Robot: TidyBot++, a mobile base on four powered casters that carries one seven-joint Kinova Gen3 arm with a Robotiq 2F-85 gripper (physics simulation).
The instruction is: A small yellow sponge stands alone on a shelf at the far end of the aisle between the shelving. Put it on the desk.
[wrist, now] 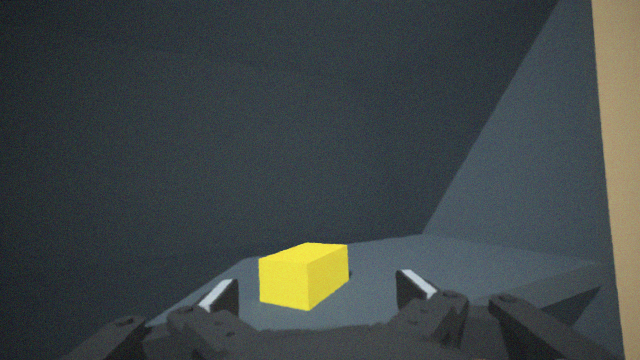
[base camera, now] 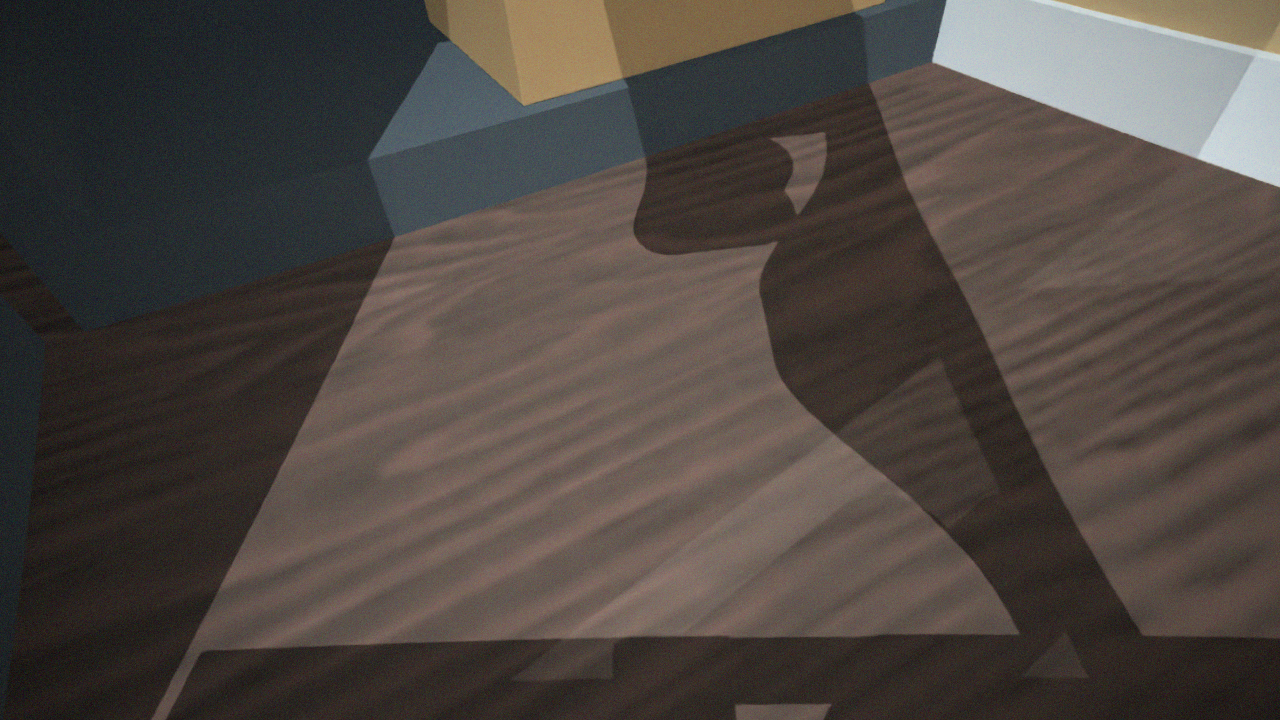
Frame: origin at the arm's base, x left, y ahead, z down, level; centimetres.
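Seen in the pictures: gripper, fingertip midpoint: (wrist: 318,292).
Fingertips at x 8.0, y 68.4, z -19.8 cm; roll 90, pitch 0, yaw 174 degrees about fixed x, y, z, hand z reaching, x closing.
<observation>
A point is followed by its place in that frame.
The yellow sponge (wrist: 303,277) {x 10.6, y 80.8, z -16.8 cm} is a small block on the blue-grey shelf (wrist: 380,260) {x 0.6, y 99.4, z -13.7 cm} in the wrist view, with one corner turned toward the camera. My gripper (wrist: 318,292) {x 8.0, y 68.4, z -19.8 cm} is open, its two fingers standing wide apart at the bottom of the wrist view. The sponge shows in the gap between the fingertips, nearer the left finger, with nothing gripped. Whether it lies beyond the tips or level with them is hard to tell. The desk does not show in either view, and the sponge does not show in the base camera view.
In the base camera view, a tan box (base camera: 572,44) {x 8.2, y 76.9, z 27.7 cm} rests on the low blue-grey shelf base (base camera: 501,170) {x 15.5, y 70.4, z 36.4 cm}. A white ledge (base camera: 1074,80) {x -41.7, y 82.9, z 36.5 cm} stands at the upper right, over the brown wood floor (base camera: 537,402) {x 9.5, y 43.2, z 39.6 cm}. A tan upright surface (wrist: 620,150) {x -34.7, y 97.8, z -29.5 cm} edges the wrist view's right side.
</observation>
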